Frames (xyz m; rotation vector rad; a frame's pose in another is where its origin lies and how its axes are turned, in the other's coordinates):
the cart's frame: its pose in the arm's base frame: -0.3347 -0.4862 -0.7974 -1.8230 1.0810 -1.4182
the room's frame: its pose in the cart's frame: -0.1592 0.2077 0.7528 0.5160 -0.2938 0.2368
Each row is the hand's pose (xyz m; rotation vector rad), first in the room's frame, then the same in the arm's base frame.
Working: the room's frame: its pose in the arm's base frame: 0.3234 -0.4774 -1.2468 -1.4195 0.6748 -1.1152

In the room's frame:
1: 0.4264 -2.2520 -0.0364 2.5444 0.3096 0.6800
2: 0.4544 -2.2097 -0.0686 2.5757 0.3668 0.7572
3: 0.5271 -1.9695 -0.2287 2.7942 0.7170 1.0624
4: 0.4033 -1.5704 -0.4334 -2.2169 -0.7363 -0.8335
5: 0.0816 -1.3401 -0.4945 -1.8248 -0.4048 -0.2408
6: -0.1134 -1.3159 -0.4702 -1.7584 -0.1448 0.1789
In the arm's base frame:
1: 0.0160 -0.4589 1.0247 1.0989 -0.3395 -0.6669
2: 0.0059 -0.5051 0.9875 1.1720 -0.3010 -0.6343
3: -0.0642 -0.6806 0.7576 1.5984 -0.1807 -0.4993
4: -0.2188 -0.7290 0.3214 2.2897 -0.3614 -0.1958
5: -0.3524 -0.5104 0.0138 2.6469 -1.0983 0.0233
6: -0.4005 -0.3311 -0.0551 2.5243 -1.7007 -0.0107

